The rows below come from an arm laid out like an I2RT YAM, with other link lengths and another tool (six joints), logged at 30 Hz.
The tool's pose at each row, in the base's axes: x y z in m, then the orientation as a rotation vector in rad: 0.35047 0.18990 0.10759 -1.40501 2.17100 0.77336; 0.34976 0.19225 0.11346 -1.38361 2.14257 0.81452; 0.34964 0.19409 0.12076 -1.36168 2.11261 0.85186; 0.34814 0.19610 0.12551 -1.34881 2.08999 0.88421; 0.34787 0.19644 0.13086 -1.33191 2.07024 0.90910; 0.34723 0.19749 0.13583 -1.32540 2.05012 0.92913; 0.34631 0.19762 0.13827 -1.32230 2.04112 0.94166
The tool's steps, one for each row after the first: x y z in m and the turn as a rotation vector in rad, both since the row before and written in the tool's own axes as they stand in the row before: -0.00500 0.00269 -0.00288 -0.01633 -0.03879 0.00304; -0.00593 0.00237 -0.00398 -0.01395 -0.03919 0.00180; -0.00391 0.00315 -0.00192 -0.01535 -0.02790 0.00108; -0.00385 0.00170 -0.00333 -0.00913 -0.02691 0.00259; -0.00393 0.00219 -0.00244 -0.01006 -0.02042 -0.00324; -0.00151 0.00153 -0.00149 -0.00701 -0.00969 -0.00028
